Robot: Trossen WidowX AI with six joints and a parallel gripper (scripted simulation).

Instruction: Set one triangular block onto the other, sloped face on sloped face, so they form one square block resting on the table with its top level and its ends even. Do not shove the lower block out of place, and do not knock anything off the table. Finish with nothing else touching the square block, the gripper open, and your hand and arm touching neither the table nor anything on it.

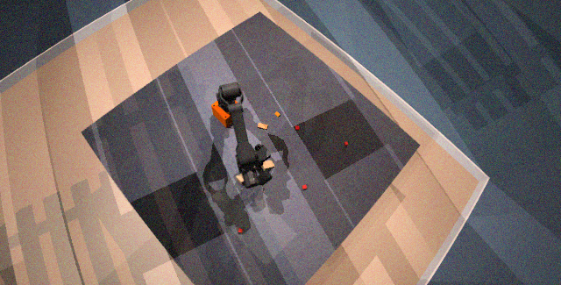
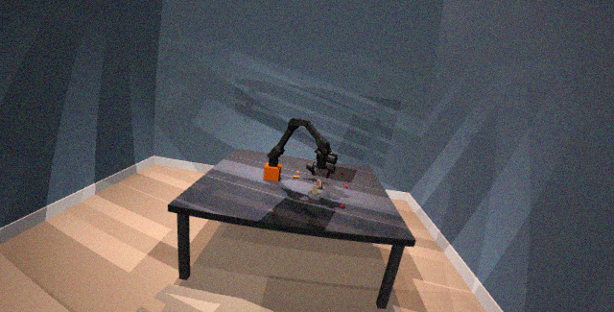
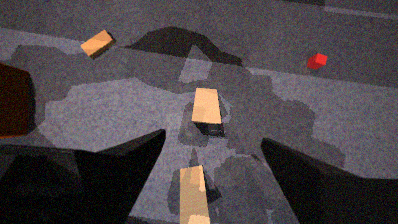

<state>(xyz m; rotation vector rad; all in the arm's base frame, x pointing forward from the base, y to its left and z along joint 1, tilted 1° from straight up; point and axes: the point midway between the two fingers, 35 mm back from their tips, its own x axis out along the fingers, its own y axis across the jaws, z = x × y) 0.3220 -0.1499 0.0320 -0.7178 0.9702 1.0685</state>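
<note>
My gripper tip is now 80 mm above the tan triangular block, 30 mm to the right of it and 10 mm short of it. From my gripper tip the other things lie so: small tan piece 200 mm to the left, 140 mm behind, 90 mm below.
</note>
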